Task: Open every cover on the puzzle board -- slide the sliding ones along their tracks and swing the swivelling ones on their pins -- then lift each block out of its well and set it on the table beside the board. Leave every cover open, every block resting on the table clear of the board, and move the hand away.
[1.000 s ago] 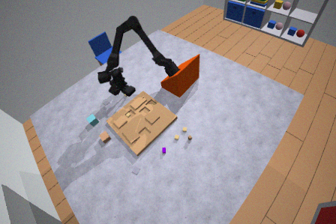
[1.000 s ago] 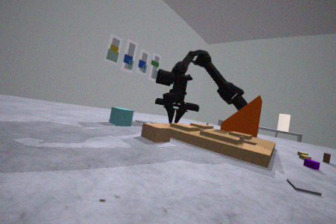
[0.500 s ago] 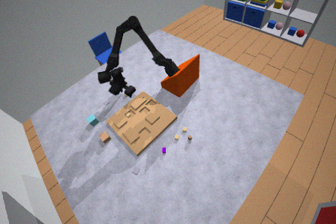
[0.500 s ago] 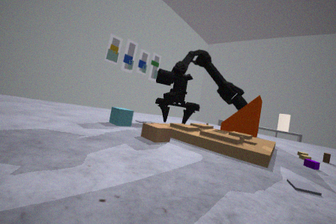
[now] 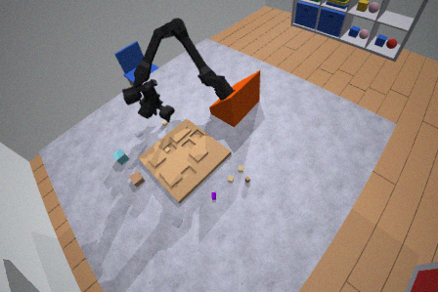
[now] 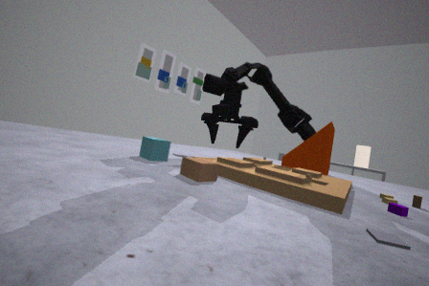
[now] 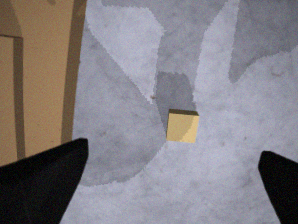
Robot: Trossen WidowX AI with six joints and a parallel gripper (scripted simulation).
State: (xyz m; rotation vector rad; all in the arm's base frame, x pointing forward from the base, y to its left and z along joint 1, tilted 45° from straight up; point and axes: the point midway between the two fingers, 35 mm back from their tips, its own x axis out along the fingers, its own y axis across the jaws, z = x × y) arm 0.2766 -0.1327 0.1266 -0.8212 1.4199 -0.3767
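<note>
Right now the tan puzzle board is 21 cm to the left of my gripper tip, 4 cm ahead of it and 3 cm below it. Round my gripper tip: cyan block (26 cm ahead, 3 cm to the left, 3 cm below); small brown block (49 cm to the left, 9 cm behind, 4 cm below); purple block (45 cm to the left, 5 cm ahead, 4 cm below).
</note>
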